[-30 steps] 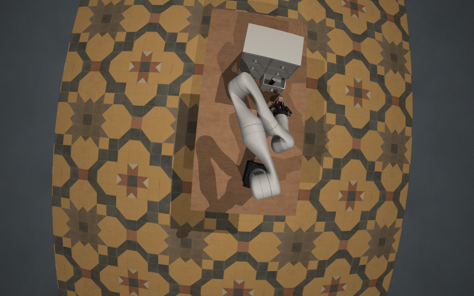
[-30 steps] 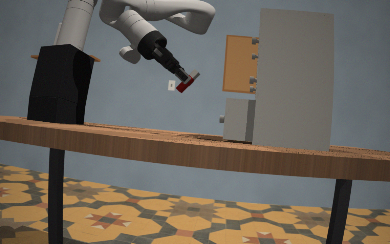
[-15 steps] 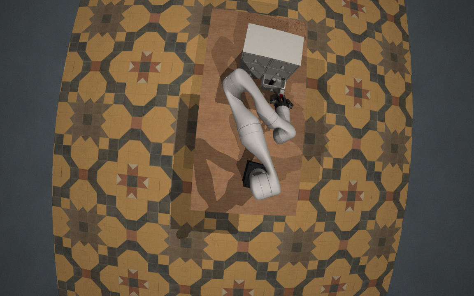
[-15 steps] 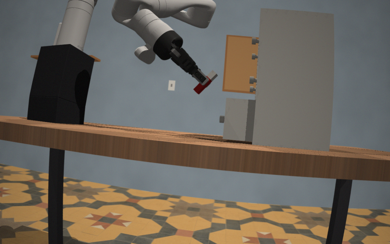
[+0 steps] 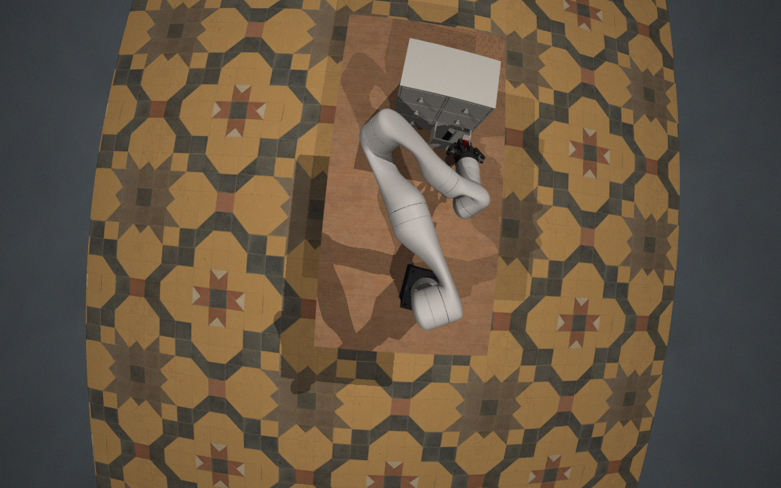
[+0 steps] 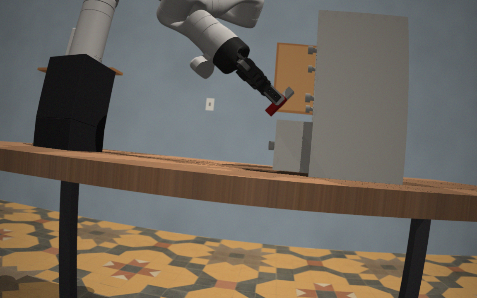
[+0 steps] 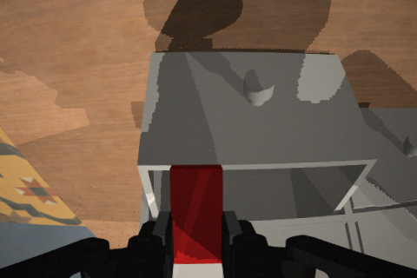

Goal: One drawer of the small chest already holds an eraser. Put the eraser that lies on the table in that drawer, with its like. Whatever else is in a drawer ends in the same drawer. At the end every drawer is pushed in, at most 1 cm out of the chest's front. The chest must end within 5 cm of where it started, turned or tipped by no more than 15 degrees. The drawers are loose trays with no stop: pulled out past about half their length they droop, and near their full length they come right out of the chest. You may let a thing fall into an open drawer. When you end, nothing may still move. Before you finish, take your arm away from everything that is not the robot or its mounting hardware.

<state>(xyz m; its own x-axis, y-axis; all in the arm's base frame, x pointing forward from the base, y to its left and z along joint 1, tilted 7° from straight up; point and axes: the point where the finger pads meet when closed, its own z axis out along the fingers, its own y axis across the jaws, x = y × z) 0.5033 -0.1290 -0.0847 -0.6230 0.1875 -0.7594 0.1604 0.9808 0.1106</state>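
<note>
The dark block is 130 mm below my hand, 80 mm ahead of it and 20 mm to the left of it. The rest, counted from my hand: white eraser (10 mm ahead).
</note>
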